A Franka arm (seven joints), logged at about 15 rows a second.
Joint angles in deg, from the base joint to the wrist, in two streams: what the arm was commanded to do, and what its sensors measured. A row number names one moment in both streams.
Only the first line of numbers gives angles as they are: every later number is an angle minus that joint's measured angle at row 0.
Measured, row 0:
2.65 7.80 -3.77 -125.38 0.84 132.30 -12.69
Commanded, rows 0 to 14:
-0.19 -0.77 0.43 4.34 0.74 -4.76 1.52
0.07 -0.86 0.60 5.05 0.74 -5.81 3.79
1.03 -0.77 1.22 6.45 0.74 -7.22 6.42
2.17 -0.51 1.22 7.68 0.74 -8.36 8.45
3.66 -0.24 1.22 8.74 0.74 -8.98 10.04
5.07 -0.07 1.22 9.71 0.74 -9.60 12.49
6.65 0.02 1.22 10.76 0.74 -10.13 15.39
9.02 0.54 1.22 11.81 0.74 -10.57 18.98
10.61 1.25 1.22 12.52 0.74 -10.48 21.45
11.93 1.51 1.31 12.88 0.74 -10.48 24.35
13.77 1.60 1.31 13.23 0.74 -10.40 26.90
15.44 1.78 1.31 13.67 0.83 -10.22 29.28
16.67 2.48 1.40 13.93 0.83 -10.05 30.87
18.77 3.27 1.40 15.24 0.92 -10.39 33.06
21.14 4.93 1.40 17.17 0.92 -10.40 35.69
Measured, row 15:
18.18 2.06 1.42 12.86 0.16 -9.29 31.79
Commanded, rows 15 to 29:
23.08 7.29 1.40 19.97 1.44 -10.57 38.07
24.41 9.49 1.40 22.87 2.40 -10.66 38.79
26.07 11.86 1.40 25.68 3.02 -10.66 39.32
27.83 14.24 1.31 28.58 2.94 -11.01 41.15
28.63 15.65 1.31 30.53 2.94 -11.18 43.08
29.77 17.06 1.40 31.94 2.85 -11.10 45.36
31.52 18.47 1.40 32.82 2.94 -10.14 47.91
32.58 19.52 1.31 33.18 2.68 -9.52 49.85
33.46 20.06 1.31 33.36 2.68 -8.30 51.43
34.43 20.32 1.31 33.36 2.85 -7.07 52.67
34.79 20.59 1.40 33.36 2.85 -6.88 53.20
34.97 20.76 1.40 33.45 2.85 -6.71 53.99
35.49 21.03 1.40 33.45 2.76 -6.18 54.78
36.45 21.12 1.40 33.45 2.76 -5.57 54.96
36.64 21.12 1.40 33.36 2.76 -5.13 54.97
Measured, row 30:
35.91 20.63 1.59 32.01 1.88 -5.84 54.02
